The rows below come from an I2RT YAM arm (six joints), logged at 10 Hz.
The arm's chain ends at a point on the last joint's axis. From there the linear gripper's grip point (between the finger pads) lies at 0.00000 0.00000 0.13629 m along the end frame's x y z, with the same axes.
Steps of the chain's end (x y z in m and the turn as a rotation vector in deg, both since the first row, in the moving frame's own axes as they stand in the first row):
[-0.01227, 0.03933, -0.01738, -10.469, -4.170, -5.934]
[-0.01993, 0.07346, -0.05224, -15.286, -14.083, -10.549]
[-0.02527, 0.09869, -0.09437, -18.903, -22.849, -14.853]
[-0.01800, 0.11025, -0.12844, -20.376, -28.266, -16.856]
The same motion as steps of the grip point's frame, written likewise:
[-0.02082, 0.06454, -0.02001, -10.469, -4.170, -5.934]
[-0.04921, 0.11187, -0.06108, -15.286, -14.083, -10.549]
[-0.07097, 0.14804, -0.11212, -18.903, -22.849, -14.853]
[-0.07338, 0.16463, -0.15270, -20.376, -28.266, -16.856]

